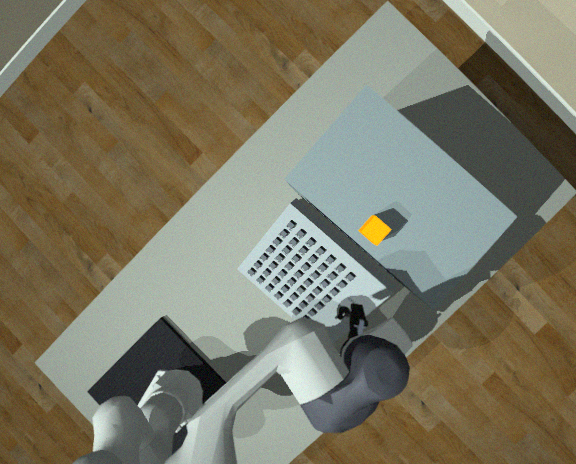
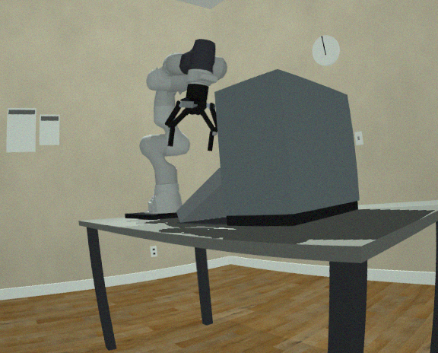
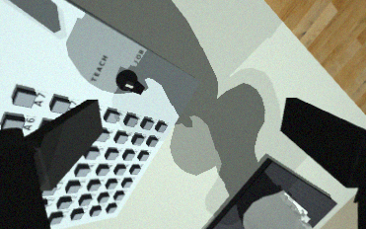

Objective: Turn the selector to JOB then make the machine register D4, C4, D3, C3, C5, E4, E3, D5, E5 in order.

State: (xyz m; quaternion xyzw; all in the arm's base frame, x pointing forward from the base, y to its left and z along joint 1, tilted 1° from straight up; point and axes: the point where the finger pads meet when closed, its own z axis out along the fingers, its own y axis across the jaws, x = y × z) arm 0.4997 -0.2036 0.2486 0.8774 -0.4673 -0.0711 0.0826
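Right now the key D4 is 3 cm ahead of my hand, 19 cm to the left of it and 16 cm below it. From my hand the other things lie so: key C5: 6 cm ahead, 16 cm to the left, 14 cm below; then key D6: 3 cm ahead, 12 cm to the left, 16 cm below; then selector knob: 4 cm ahead, 3 cm to the left, 14 cm below.
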